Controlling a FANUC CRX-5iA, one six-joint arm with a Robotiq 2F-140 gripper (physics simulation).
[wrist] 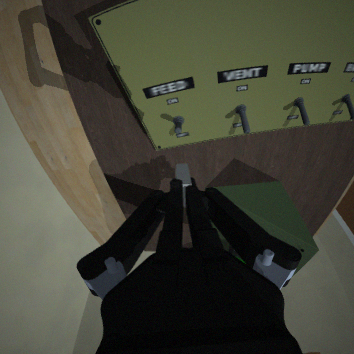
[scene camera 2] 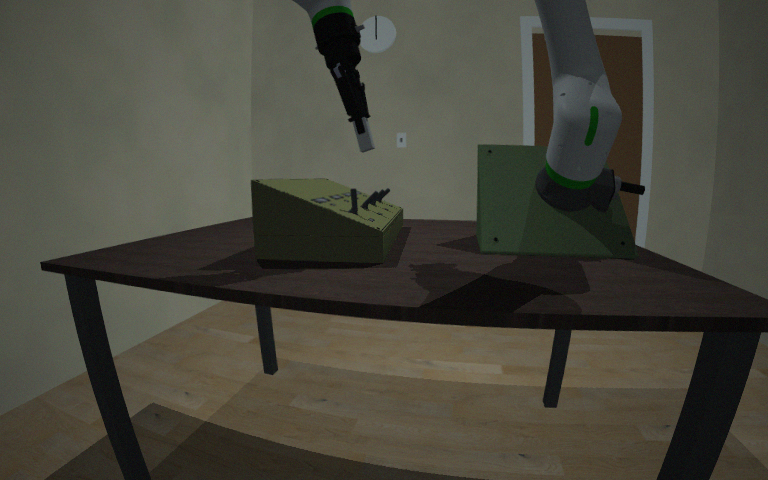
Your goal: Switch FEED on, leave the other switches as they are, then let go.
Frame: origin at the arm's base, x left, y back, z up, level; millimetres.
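Where they show: gripper, fingertip midpoint: point(wrist: 181, 172) point(scene camera 2: 367, 150); arm's base, origin of the base link: point(scene camera 2: 565, 188).
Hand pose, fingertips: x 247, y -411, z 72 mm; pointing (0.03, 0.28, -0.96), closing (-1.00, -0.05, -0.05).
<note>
Things, the pixels of their centre, and the offset from my fingertips. Level surfaces: height alone.
- olive switch box, body centre: point(wrist: 264, 65) point(scene camera 2: 342, 216) dx -150, dy -139, dz -154 mm
- FEED lever, body centre: point(wrist: 177, 126) point(scene camera 2: 354, 199) dx +9, dy -28, dz -100 mm
- VENT lever, body centre: point(wrist: 243, 120) point(scene camera 2: 370, 198) dx -111, dy -43, dz -105 mm
- PUMP lever, body centre: point(wrist: 303, 112) dx -228, dy -71, dz -105 mm
- further lever, body centre: point(wrist: 350, 108) dx -344, dy -99, dz -105 mm
- dark table, its level: dz -213 mm
The olive switch box point(scene camera 2: 317, 236) point(wrist: 220, 40) stands on the table. The FEED lever point(scene camera 2: 353, 200) point(wrist: 178, 124) stands nearly vertical in the scene view, tilted to the upslope ON side, unlike its neighbours. The VENT lever point(wrist: 244, 120) and PUMP lever point(wrist: 303, 111) lean to the downslope side, away from their ON labels; a further lever point(wrist: 349, 106) at the right edge of the wrist view leans likewise. My gripper point(scene camera 2: 367, 148) point(wrist: 181, 172) is shut and empty, raised above the box and apart from the levers.
A green box point(scene camera 2: 509, 198) point(wrist: 265, 205) stands on the dark table point(scene camera 2: 339, 283) point(wrist: 145, 175) to the right of the switch box in the scene view. The robot's lower arm part point(scene camera 2: 580, 130) shows in front of it. A wall and door point(scene camera 2: 628, 113) are behind.
</note>
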